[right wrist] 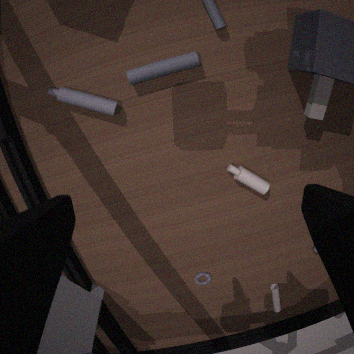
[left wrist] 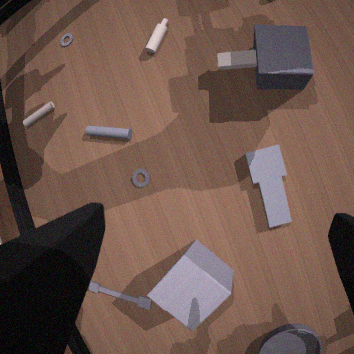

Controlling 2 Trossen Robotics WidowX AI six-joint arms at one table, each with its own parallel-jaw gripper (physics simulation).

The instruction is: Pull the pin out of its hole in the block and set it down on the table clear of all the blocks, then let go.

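A dark blue-grey block stands at the upper right of both views. A square light-grey pin sticks out sideways from one of its faces; the part inside the block is hidden. A pale grey block stands at the lower middle of the left wrist view. My left gripper is open and empty, above the table, with the dark block and pin beyond its fingertips. My right gripper is open and empty, with the dark block and pin up and to the right of its fingertips.
A T-shaped grey piece, a white stepped peg, a grey cylinder, a ring, a small bar and a round dish lie around. More grey cylinders lie at the upper left of the right wrist view.
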